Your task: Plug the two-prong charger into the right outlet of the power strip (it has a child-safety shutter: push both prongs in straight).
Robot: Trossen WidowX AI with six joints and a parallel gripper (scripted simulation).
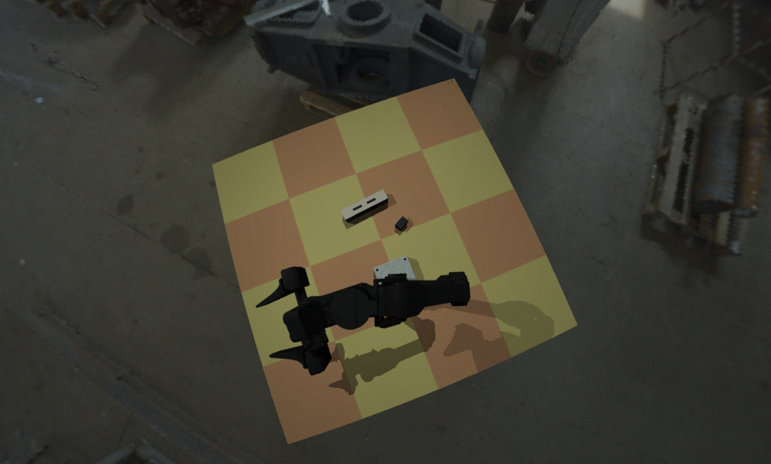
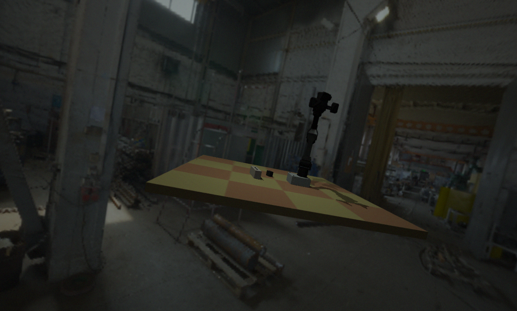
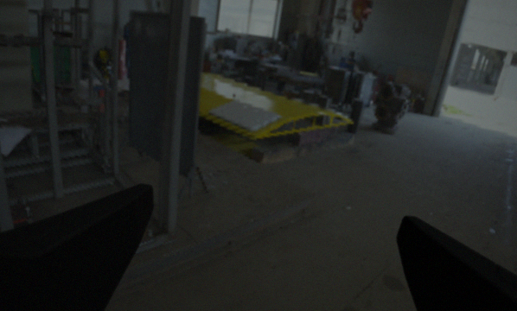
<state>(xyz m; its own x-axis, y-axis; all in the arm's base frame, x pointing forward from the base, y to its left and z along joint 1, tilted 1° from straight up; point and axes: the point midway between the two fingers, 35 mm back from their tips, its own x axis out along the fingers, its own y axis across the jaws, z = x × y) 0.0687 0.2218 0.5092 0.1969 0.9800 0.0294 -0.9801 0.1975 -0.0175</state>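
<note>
The black two-prong charger lies 140 mm ahead of my gripper tip, 420 mm to the right of it and 550 mm below it.
</note>
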